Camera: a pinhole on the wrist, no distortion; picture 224 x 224 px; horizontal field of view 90.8 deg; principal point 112.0 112.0 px. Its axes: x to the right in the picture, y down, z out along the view. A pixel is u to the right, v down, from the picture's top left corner.
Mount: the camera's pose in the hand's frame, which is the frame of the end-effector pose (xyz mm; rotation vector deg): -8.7 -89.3 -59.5 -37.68 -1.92 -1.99
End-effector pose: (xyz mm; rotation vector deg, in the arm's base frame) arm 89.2 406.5 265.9 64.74 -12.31 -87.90
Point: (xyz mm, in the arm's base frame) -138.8 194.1 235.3
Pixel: 203 20
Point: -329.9 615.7 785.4
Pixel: 8 50
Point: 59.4 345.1 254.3
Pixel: 168 116
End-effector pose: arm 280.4 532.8 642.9 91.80 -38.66 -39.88
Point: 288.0 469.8 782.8
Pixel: 139 188
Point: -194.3 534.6 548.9
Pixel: 26 31
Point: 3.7 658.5 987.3
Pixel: 28 180
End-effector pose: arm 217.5 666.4 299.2 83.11 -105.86 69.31
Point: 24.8 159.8 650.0
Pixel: outside the picture
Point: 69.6 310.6 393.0
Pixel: 214 103
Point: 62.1 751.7 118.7
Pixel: 46 209
